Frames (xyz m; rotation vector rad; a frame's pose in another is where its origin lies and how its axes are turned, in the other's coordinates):
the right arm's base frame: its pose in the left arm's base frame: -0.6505 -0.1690 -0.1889 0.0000 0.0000 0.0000
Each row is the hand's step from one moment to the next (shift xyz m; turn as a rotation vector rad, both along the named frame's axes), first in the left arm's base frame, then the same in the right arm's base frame.
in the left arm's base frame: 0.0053 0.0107 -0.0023 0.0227 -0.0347 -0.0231
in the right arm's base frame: 0.0053 0.0107 -0.0023 0.0227 -0.0347 -0.0231
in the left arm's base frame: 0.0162 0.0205 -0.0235 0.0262 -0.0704 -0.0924
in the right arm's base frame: 0.0162 0.0205 -0.0235 0.0262 -0.0704 -0.0924
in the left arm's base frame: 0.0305 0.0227 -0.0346 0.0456 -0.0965 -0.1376
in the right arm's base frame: 0.0305 0.0227 -0.0346 0.0456 -0.0965 -0.1376
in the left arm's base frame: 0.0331 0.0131 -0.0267 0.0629 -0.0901 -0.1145
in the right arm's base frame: 0.0331 0.0131 -0.0267 0.0629 -0.0901 -0.1145
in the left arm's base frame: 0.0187 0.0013 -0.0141 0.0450 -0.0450 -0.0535
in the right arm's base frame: 0.0187 0.0013 -0.0141 0.0450 -0.0450 -0.0535
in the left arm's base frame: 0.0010 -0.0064 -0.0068 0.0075 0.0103 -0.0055
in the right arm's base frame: 0.0010 -0.0064 -0.0068 0.0075 0.0103 -0.0055
